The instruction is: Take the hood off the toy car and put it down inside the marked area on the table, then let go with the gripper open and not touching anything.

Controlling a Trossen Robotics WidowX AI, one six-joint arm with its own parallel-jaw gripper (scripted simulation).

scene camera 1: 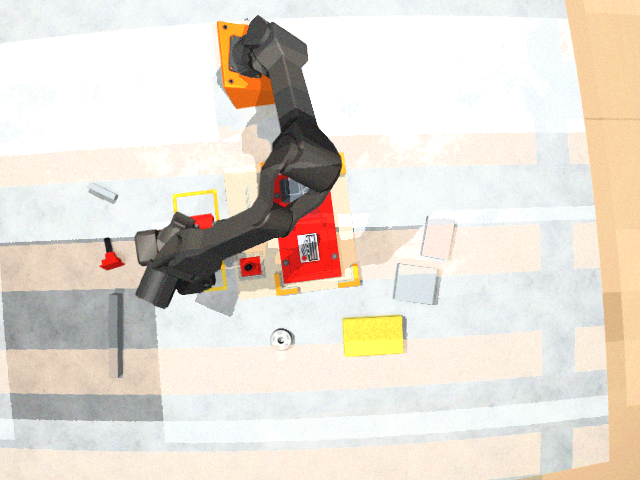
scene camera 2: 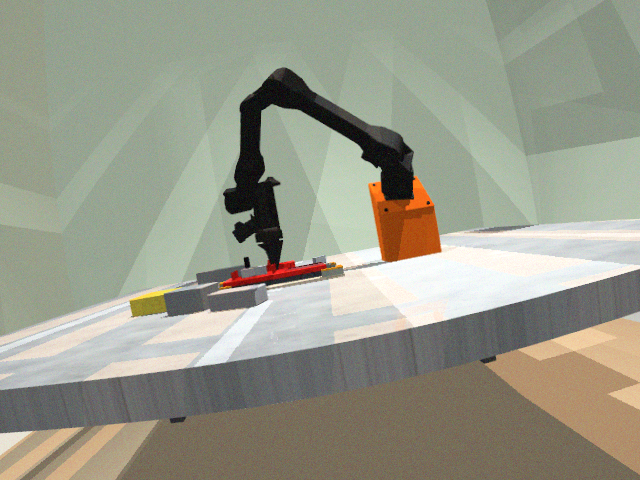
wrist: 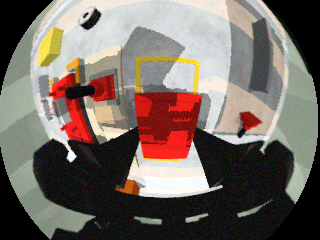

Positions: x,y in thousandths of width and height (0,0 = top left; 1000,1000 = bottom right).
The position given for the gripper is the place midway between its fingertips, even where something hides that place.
The gripper (scene camera 2: 432,564) holds a hood (wrist: 520,506).
The gripper is seen too in scene camera 1 (scene camera 1: 309,503) and in the wrist view (wrist: 520,540).
